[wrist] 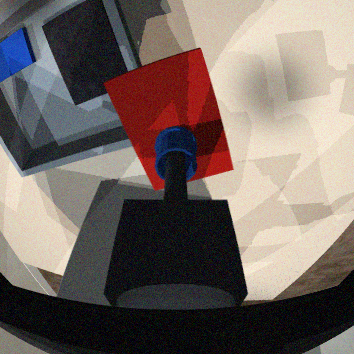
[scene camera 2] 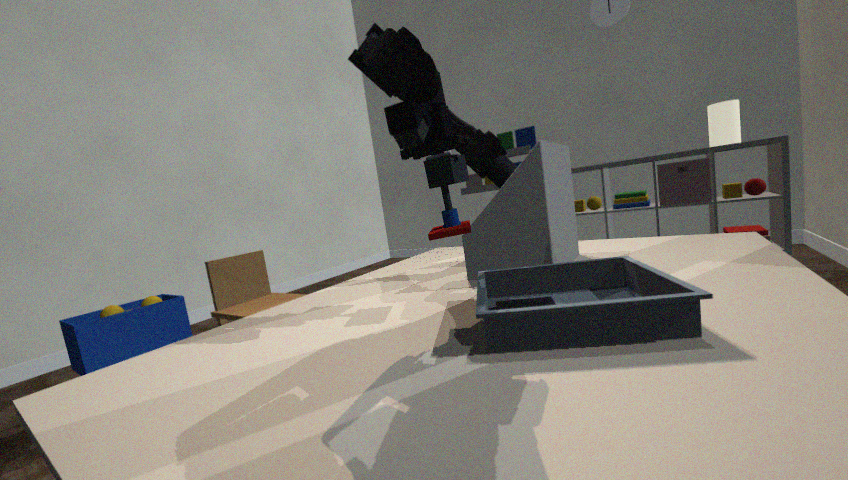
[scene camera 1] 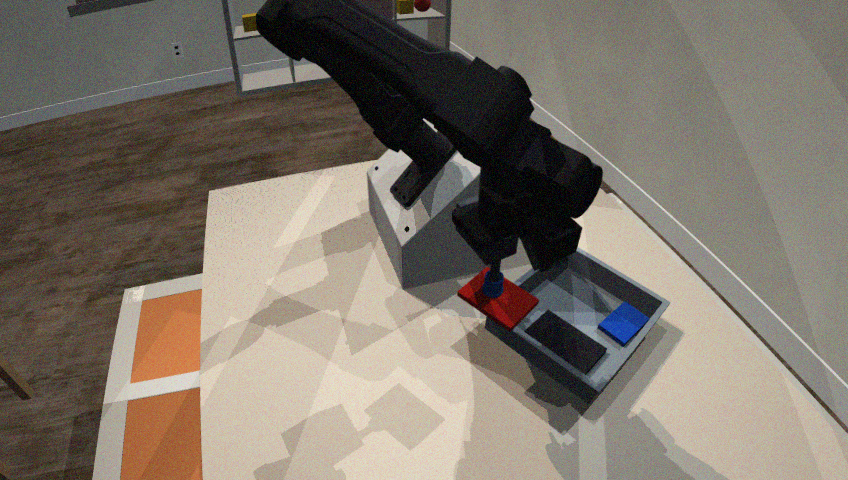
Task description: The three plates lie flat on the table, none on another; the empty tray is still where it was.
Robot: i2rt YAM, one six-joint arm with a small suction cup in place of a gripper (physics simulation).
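Where they show: hand, its tool point: [wrist: 175, 138] [scene camera 2: 453, 231] [scene camera 1: 491, 294]; arm's base, origin of its link: [scene camera 2: 518, 186] [scene camera 1: 436, 156].
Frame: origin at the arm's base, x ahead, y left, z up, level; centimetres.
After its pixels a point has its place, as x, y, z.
Note:
My suction cup [scene camera 1: 492, 285] [scene camera 2: 451, 217] [wrist: 175, 154] @[27.9, -6.0, -5.9] is on the red plate [scene camera 1: 511, 305] @[31.6, -5.3, -5.0] [scene camera 2: 439, 233] @[34.1, -5.8, -5.3] [wrist: 165, 100] @[31.2, -5.4, -5.0] near one end and holds it in the air, well above the table [scene camera 1: 261, 380] @[18.6, -39.3, -18.8] [scene camera 2: 267, 416] @[61.0, -14.9, -18.8]. In scene camera 1 the red plate overlaps the left corner of the grey tray [scene camera 1: 633, 284] @[31.6, 22.8, -13.8] [scene camera 2: 589, 324] @[40.9, 13.8, -16.3] [wrist: 75, 156] @[20.7, 7.5, -13.8]. A black plate [scene camera 1: 565, 341] @[33.4, 6.3, -17.5] [scene camera 2: 524, 302] @[29.3, 4.5, -17.5] [wrist: 86, 52] @[33.3, 5.3, -17.5] and a blue plate [scene camera 1: 623, 322] @[35.4, 18.0, -17.5] [wrist: 16, 54] @[35.2, 16.5, -17.6] lie apart inside the tray. In scene camera 2 the tray wall hides the blue plate.
The arm's grey wedge-shaped base [scene camera 1: 437, 255] @[10.9, -5.2, -12.4] [scene camera 2: 514, 228] @[11.7, 0.5, -8.1] stands on the table beside the tray. Orange panels with a white frame [scene camera 1: 163, 389] are off the table's left edge. A blue box with yellow balls [scene camera 2: 127, 333], a chair [scene camera 2: 238, 282] and shelves stand beyond the table.

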